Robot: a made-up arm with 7 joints.
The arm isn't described. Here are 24 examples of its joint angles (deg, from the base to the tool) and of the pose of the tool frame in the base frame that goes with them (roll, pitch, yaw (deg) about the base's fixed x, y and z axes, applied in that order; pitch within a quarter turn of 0, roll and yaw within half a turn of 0; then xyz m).
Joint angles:
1: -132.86 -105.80 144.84 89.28 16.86 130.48 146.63
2: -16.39 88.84 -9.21 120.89 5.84 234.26 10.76
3: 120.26 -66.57 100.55 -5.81 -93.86 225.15 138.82
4: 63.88 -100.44 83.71 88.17 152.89 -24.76 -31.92
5: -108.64 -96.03 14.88 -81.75 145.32 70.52 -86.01
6: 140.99 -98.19 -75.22 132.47 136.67 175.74 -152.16
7: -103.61 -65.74 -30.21 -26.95 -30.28 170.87 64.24
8: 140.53 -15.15 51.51 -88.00 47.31 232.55 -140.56
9: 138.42 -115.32 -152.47 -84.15 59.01 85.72 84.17
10: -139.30 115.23 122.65 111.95 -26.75 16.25 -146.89
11: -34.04 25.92 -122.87 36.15 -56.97 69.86 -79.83
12: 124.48 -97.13 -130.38 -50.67 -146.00 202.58 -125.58
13: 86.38 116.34 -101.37 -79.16 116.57 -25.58 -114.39
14: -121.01 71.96 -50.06 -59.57 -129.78 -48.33 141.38
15: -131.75 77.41 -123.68 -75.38 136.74 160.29 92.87
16: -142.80 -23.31 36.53 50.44 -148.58 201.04 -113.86
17: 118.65 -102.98 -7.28 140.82 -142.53 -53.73 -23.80
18: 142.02 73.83 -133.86 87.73 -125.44 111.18 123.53
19: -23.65 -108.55 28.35 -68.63 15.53 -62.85 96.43
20: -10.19 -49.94 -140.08 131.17 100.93 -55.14 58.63
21: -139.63 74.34 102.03 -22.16 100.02 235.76 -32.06
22: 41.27 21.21 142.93 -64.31 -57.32 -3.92 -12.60
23: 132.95 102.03 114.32 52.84 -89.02 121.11 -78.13
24: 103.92 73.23 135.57 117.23 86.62 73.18 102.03
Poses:
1: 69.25 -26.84 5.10 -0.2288 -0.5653 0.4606
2: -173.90 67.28 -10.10 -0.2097 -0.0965 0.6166
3: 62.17 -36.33 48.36 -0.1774 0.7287 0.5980
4: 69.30 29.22 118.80 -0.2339 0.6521 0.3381
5: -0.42 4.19 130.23 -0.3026 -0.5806 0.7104
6: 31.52 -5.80 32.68 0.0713 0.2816 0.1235
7: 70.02 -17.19 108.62 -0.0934 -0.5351 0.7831
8: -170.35 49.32 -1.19 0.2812 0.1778 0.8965
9: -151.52 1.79 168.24 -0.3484 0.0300 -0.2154
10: -40.63 -11.99 132.84 0.3828 -0.2172 -0.0663
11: 71.41 14.30 -101.52 -0.5036 0.0203 1.1254
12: 85.83 -17.77 146.92 -0.3687 0.3797 -0.0534
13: 29.01 10.77 79.87 -0.4270 -0.5887 0.2876
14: 121.02 -48.49 -99.58 0.6080 0.3376 0.2202
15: 112.19 -42.63 92.46 0.4436 0.3017 0.6868
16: -154.56 35.78 -154.56 -0.1983 -0.3616 0.9345
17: -91.41 26.38 8.23 0.0241 0.0505 -0.1662
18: -118.72 -12.21 -28.56 0.7262 0.0952 0.2962
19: 167.85 35.37 -116.94 0.5905 -0.5500 0.4185
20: -124.99 69.99 -138.19 -0.1350 -0.4066 0.4755
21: -70.93 41.60 174.97 0.5025 0.6470 0.3997
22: -31.41 -52.22 -16.93 0.3838 -0.1559 1.0010
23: -149.28 11.52 155.79 0.3977 -0.5875 -0.0879
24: -154.29 -0.31 76.85 -0.1978 -0.2664 0.0943
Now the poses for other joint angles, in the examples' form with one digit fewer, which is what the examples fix.
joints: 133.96 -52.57 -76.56 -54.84 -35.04 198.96 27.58
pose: 152.2 0.6 4.9 -0.424 0.129 0.742
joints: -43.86 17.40 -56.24 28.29 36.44 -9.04 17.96
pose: -110.7 -47.0 -129.9 -0.305 -0.185 1.204
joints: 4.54 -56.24 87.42 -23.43 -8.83 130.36 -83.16
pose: -53.0 -52.9 171.8 0.641 -0.274 0.707
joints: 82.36 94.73 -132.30 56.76 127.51 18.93 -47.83
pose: -41.5 45.1 -115.1 0.427 -0.707 -0.009
